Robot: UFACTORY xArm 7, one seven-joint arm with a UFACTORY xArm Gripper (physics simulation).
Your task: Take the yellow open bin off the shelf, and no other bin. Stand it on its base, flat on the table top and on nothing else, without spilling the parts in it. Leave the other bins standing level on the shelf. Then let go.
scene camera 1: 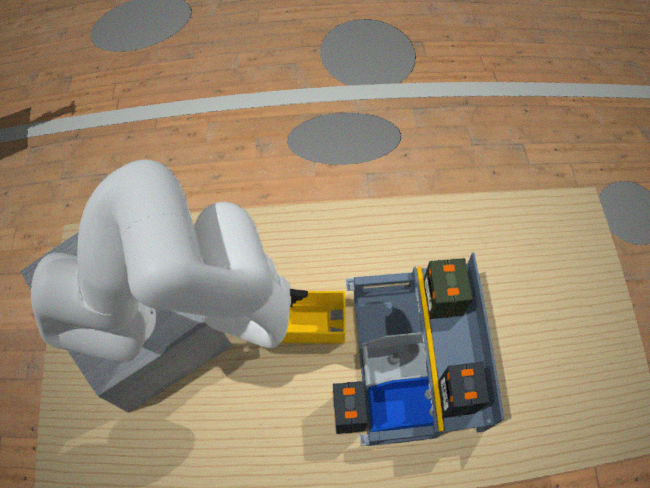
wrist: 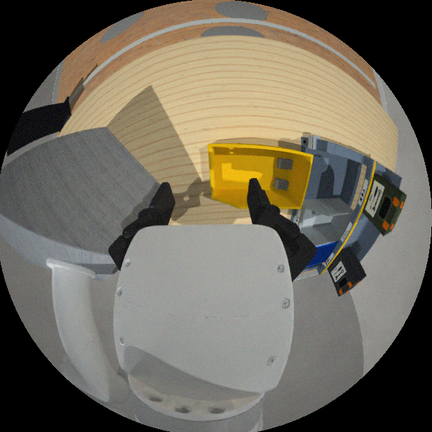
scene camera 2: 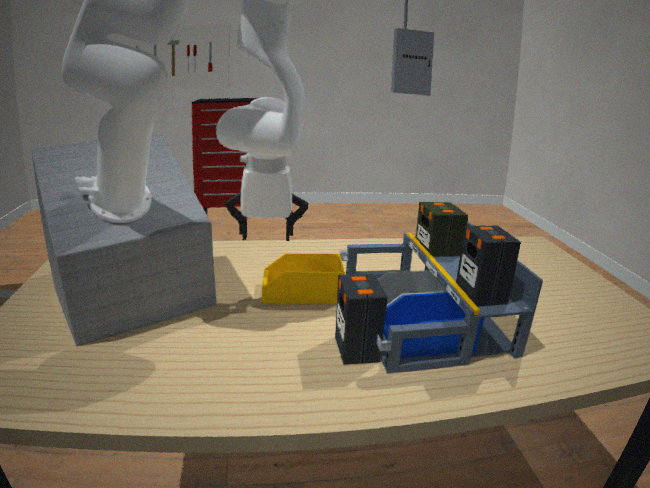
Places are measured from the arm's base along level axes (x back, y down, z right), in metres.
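Pixels of known places: gripper, fingertip midpoint: (scene camera 2: 266, 237); arm's base, link origin: (scene camera 2: 120, 200).
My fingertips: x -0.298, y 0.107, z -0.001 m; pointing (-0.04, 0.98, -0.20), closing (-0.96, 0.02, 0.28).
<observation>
Ahead of a thing's pixels: the offset from my fingertips to its top centre. "spot": to the spot under its first point.
The yellow open bin @(dx -0.072, dy +0.053, dz +0.028 m) (scene camera 1: 315, 336) (scene camera 2: 307, 287) (wrist: 240, 175) stands upright on the table top, left of the shelf (scene camera 1: 455, 341) (scene camera 2: 427, 329). Its right end is very close to the shelf's front; whether they touch is unclear. Two grey parts @(spot: dx -0.138, dy +0.110, dz +0.034 m) (scene camera 1: 336, 315) (wrist: 285, 163) lie inside at its right end. The grey bin @(dx -0.247, dy +0.047, dz +0.192 m) (scene camera 1: 391, 344) (scene camera 2: 414, 282) (wrist: 325, 211) and blue bin @(dx -0.229, dy +0.047, dz +0.294 m) (scene camera 1: 401, 404) (scene camera 2: 427, 310) (wrist: 324, 254) sit level on the shelf. My gripper (scene camera 2: 266, 239) (wrist: 208, 189) is open and empty, pointing down above the yellow bin's left end, apart from it.
A black box @(dx -0.100, dy -0.004, dz +0.266 m) (scene camera 1: 350, 407) (scene camera 2: 361, 325) stands on the table against the shelf's front, by the blue bin. A green box @(dx -0.372, dy -0.071, dz +0.094 m) (scene camera 1: 448, 287) (scene camera 2: 442, 228) and another black box @(dx -0.321, dy -0.096, dz +0.319 m) (scene camera 1: 466, 388) (scene camera 2: 490, 262) stand on the upper rear deck. The arm's grey pedestal (scene camera 1: 162, 362) (scene camera 2: 141, 283) is left.
</observation>
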